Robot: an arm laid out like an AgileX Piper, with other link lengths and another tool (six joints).
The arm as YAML. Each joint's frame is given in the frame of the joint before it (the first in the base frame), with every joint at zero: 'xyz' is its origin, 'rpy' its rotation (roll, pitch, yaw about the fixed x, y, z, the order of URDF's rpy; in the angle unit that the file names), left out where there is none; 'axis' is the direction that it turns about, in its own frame. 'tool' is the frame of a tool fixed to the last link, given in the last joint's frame.
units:
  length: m
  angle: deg
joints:
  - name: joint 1
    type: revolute
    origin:
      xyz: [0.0, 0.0, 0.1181]
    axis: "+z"
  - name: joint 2
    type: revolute
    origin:
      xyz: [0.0, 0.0, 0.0]
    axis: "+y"
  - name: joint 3
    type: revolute
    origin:
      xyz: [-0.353, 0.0, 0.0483]
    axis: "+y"
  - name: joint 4
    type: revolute
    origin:
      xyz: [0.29, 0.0, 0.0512]
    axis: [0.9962, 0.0, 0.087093]
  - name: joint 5
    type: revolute
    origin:
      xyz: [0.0, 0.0, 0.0]
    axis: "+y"
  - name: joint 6
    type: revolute
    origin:
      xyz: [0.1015, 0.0, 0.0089]
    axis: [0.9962, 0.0, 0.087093]
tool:
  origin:
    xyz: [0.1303, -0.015, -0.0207]
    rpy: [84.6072, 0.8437, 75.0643]
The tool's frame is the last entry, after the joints.
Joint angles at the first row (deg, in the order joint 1, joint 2, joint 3, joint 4, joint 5, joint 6):
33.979, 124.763, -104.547, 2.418, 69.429, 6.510
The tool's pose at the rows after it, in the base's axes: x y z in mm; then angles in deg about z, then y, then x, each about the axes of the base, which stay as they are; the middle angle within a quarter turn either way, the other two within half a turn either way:
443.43 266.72 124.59 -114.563 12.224 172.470
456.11 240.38 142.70 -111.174 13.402 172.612
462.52 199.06 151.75 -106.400 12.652 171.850
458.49 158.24 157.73 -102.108 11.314 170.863
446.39 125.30 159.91 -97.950 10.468 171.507
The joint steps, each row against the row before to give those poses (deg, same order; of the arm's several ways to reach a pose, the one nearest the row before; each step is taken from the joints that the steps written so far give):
-2.670, -3.141, 0.000, -0.219, 0.451, -0.001
-3.230, -2.126, 0.205, 0.000, 0.095, -0.103
-4.650, -2.425, 2.389, 0.338, 0.001, 0.001
-4.316, -2.959, 3.756, 0.166, -0.118, -0.001
-4.074, -3.915, 5.884, 1.547, -2.171, -0.362

